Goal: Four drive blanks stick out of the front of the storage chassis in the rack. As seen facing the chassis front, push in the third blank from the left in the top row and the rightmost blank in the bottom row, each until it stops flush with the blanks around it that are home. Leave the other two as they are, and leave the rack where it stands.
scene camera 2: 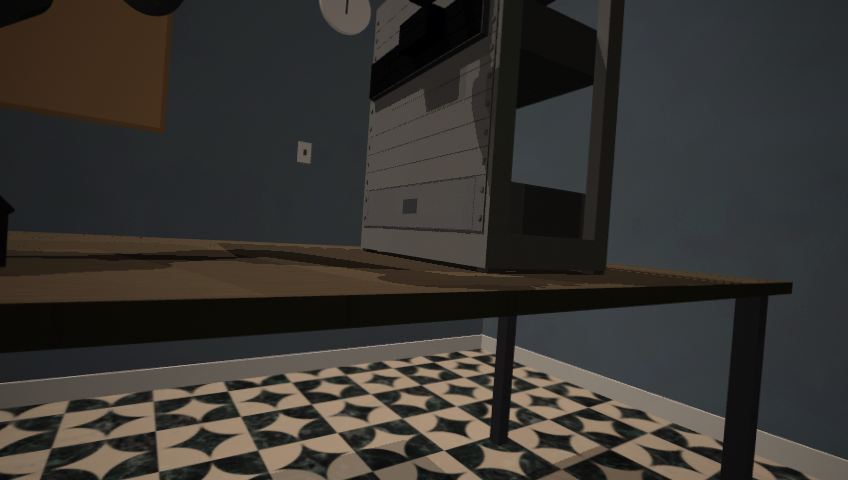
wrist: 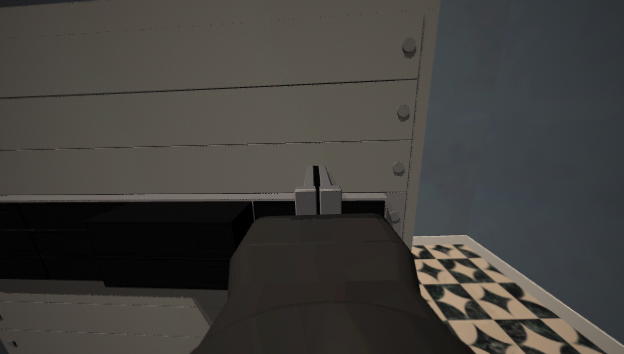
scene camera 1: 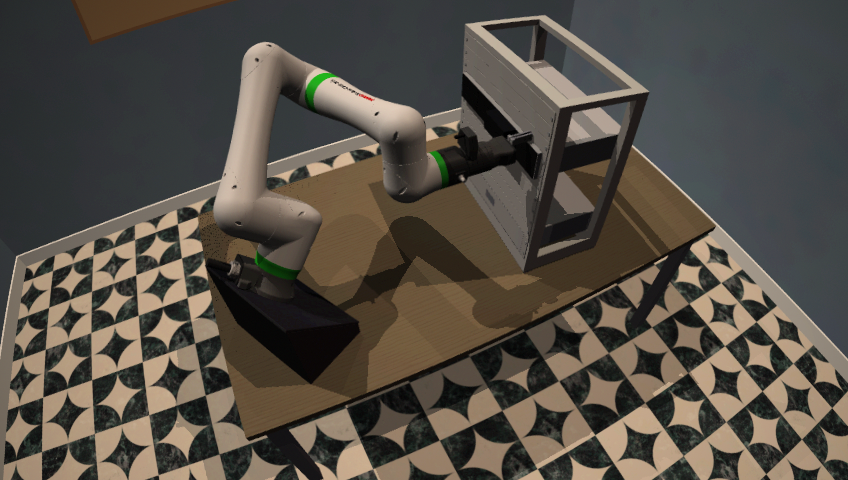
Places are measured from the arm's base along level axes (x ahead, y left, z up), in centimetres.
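Where they show: gripper, fingertip midpoint: point(wrist: 316, 178) point(scene camera 1: 530, 135); arm's base at its link origin: point(scene camera 1: 267, 288).
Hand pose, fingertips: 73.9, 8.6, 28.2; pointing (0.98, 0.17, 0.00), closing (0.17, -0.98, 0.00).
Each offset is from my fingertips to the top centre of the thing, as dx, dy, dz. "*": to the spot under its first point. Level surfaces: height alone.
The storage chassis {* -4.3, +27.5, -8.3} point(scene camera 1: 476, 107) point(scene camera 2: 386, 77) point(wrist: 50, 250) is a black band across the front of the grey rack point(scene camera 1: 604, 98) point(scene camera 2: 499, 178) point(wrist: 418, 150). In the wrist view the third blank of the top row {* -5.9, +10.1, -2.7} point(wrist: 160, 235) sticks out clearly. A blank below it in a lower row {* -5.9, +10.5, -5.8} point(wrist: 165, 272) also sticks out. The top row's rightmost blank {* -0.8, -3.9, -2.3} point(wrist: 363, 208) looks set back. My gripper point(scene camera 1: 526, 137) point(wrist: 316, 178) is shut and empty, in front of the chassis's right end near its top edge; contact cannot be told. Its body hides the rightmost bottom blank.
Plain grey panels point(wrist: 200, 120) with screws at the right edge lie above the chassis, and more panels point(scene camera 2: 428, 142) lie below it. The rack stands on the wooden table {dz -47.8} point(scene camera 1: 416, 356) point(scene camera 2: 267, 285). The arm's black base block point(scene camera 1: 285, 333) stands at the table's opposite end.
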